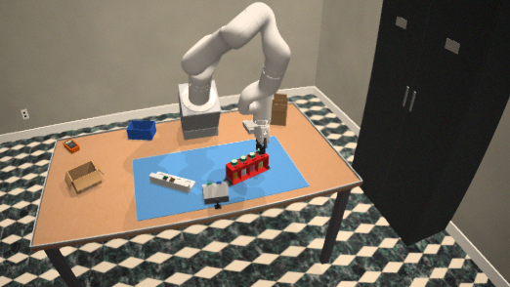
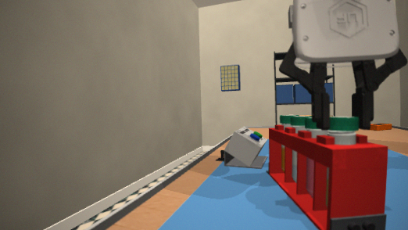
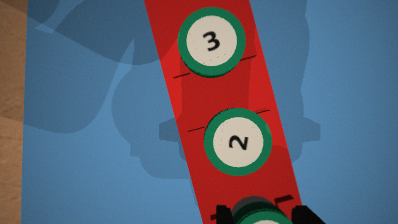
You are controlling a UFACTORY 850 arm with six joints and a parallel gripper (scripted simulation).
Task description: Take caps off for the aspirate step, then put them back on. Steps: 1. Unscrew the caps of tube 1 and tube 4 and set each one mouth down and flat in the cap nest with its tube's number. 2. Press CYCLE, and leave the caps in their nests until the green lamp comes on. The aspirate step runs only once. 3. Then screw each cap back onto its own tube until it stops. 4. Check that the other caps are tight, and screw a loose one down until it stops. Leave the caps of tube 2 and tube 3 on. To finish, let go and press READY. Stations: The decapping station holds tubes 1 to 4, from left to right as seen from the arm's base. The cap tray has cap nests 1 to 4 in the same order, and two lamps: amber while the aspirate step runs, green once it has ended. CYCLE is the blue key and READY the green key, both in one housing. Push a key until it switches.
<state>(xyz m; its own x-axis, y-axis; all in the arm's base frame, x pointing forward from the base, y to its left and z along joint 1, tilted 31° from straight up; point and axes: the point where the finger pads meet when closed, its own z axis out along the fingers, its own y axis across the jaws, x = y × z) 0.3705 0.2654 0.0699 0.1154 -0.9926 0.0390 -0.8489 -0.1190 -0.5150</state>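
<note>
My gripper is now 10 mm above the green cap. Also, from my hand: key housing: 250 mm to the right, 160 mm ahead, 80 mm below; blue cycle key: 230 mm to the right, 140 mm ahead, 60 mm below; tube cap: 140 mm to the right, 60 mm ahead, 20 mm below.
</note>
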